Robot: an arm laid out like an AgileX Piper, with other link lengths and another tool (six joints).
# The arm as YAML. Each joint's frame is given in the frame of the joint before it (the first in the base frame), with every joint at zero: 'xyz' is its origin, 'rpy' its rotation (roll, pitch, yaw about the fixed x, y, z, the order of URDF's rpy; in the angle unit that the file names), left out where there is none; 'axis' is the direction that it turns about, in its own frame. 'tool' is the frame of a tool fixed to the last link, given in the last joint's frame.
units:
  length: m
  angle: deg
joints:
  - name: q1
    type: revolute
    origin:
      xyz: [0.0, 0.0, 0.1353]
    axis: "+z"
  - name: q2
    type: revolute
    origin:
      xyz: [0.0, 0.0, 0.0]
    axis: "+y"
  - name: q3
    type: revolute
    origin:
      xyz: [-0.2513, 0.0, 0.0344]
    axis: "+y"
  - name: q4
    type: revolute
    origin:
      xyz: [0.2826, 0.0, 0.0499]
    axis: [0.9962, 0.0, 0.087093]
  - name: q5
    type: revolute
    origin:
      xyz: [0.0, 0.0, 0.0]
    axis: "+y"
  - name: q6
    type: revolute
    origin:
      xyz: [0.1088, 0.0, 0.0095]
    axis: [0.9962, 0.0, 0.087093]
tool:
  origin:
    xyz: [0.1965, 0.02, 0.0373]
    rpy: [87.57, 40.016, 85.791]
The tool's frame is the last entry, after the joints.
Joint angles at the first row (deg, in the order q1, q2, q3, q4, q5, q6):
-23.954, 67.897, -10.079, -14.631, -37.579, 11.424
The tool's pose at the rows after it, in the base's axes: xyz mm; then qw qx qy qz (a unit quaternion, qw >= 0):
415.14 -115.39 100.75 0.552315 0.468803 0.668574 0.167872
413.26 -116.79 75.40 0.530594 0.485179 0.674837 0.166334
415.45 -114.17 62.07 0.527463 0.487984 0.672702 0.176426
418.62 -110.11 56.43 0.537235 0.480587 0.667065 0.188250
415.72 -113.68 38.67 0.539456 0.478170 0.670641 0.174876
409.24 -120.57 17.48 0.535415 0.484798 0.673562 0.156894
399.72 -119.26 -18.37 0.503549 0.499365 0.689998 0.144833
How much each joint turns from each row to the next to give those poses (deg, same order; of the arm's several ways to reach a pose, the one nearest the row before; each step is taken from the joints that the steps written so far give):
0.000, 0.763, 0.001, 1.357, -0.350, -0.311
0.002, 4.607, 0.000, 0.981, -1.595, -0.047
-0.068, 6.055, -0.001, 0.247, -6.076, -0.017
0.000, 6.579, 0.001, 0.189, -8.341, -0.920
0.000, 6.642, -0.057, 1.884, -6.049, -3.365
0.000, 6.093, -0.047, 2.357, -4.603, -2.638
0.002, 5.531, -0.411, 0.612, -0.446, -0.624

